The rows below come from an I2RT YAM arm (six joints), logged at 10 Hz.
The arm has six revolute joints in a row. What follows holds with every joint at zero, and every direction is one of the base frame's. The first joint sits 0.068 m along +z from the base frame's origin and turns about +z. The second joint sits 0.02 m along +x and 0.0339 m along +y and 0.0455 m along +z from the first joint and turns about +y. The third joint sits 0.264 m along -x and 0.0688 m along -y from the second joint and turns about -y. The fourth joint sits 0.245 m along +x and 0.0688 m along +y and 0.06 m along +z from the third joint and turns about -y. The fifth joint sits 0.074 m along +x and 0.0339 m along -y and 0.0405 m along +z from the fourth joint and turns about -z. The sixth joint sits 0.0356 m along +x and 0.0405 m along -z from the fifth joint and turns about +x. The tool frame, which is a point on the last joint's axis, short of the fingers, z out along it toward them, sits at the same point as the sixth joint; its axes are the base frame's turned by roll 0, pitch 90 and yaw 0 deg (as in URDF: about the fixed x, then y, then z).
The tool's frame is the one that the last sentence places.
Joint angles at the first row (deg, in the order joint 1, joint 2, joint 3, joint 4, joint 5, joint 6):
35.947 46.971 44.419 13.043 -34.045 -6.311
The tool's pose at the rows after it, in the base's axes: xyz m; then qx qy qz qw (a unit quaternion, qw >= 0):
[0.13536, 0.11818, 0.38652, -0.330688, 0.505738, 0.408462, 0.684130]
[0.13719, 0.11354, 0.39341, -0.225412, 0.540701, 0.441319, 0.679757]
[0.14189, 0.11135, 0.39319, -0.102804, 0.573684, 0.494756, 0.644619]
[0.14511, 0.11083, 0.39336, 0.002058, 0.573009, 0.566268, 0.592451]
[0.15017, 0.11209, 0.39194, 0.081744, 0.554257, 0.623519, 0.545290]
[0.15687, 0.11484, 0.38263, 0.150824, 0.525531, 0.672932, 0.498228]
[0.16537, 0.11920, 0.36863, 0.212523, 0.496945, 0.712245, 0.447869]
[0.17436, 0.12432, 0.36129, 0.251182, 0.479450, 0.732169, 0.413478]
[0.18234, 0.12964, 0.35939, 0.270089, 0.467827, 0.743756, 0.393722]
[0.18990, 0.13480, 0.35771, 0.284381, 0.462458, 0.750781, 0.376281]
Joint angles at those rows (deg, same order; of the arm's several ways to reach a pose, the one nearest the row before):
35.978 44.633 43.595 18.647 -26.915 5.836
35.947 44.292 44.267 19.357 -18.646 16.762
35.947 44.587 44.300 19.358 -11.092 31.153
36.002 45.137 43.951 21.423 -7.040 46.498
35.947 46.375 43.230 25.059 -4.169 58.894
35.952 48.039 40.820 30.938 -1.391 70.108
35.992 50.483 38.062 36.994 1.190 80.448
35.951 53.339 37.441 40.389 2.781 86.929
35.971 56.069 38.023 42.701 3.514 90.492
35.948 58.522 38.845 43.971 3.789 93.261

